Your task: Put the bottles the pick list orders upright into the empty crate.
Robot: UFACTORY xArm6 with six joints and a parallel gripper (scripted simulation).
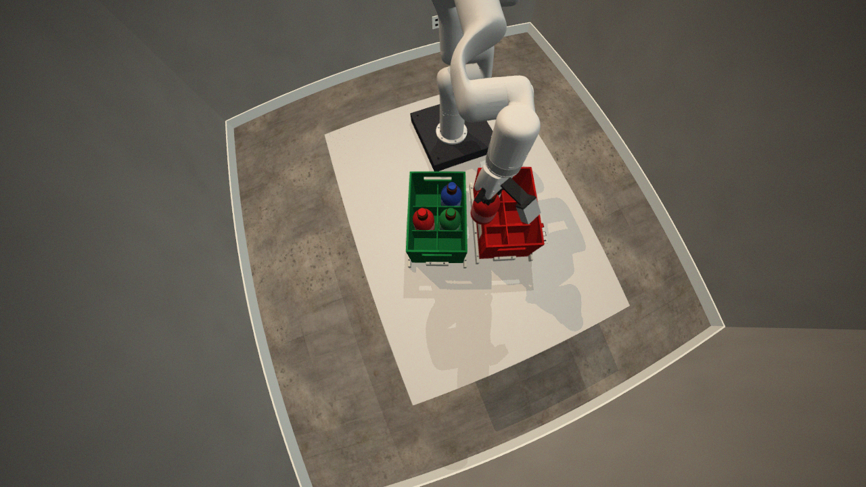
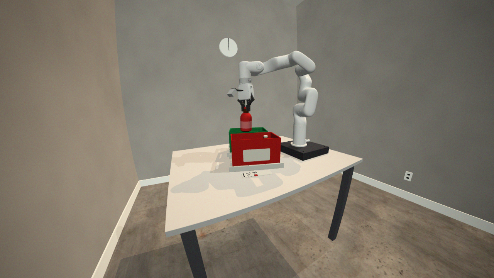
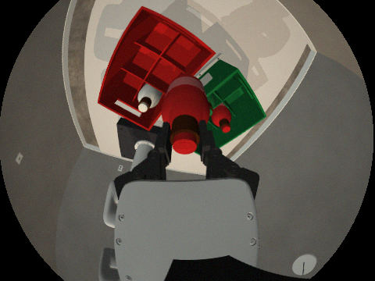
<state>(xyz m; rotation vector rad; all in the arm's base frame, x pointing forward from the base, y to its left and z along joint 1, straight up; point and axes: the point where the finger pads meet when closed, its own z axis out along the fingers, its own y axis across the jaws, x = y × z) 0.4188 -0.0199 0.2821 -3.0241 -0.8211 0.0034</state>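
The red crate is 25 cm below my hand, 10 cm to the left of it and 1 cm behind it. Round my hand: green bottle 25 cm below, 9 cm to the right, 4 cm behind; white bottle 25 cm below, 10 cm behind, 8 cm to the left; blue bottle 25 cm below, 13 cm behind, 6 cm to the right.
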